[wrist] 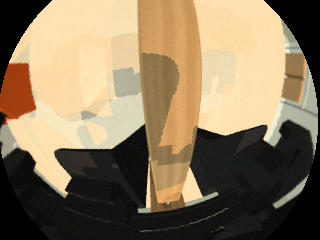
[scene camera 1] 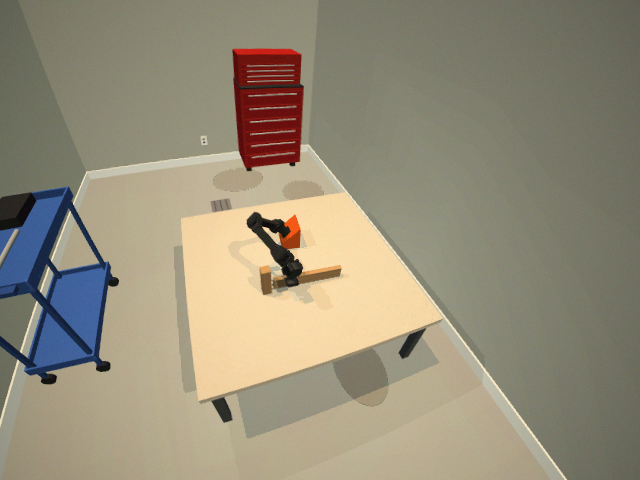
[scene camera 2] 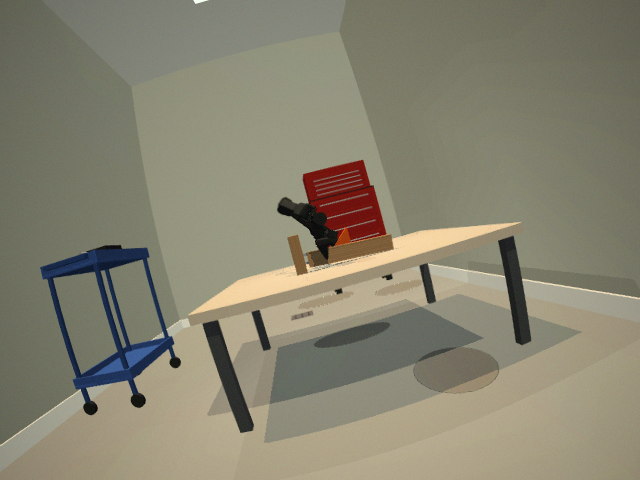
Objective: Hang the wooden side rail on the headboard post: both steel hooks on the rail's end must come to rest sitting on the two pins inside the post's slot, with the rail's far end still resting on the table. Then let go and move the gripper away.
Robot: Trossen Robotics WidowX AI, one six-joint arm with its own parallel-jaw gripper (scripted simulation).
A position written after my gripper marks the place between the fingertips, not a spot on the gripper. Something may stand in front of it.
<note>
I see my gripper [wrist: 161, 125] and a wooden side rail [scene camera 2: 382, 243].
The wooden side rail is seen too in the wrist view [wrist: 169, 46].
</note>
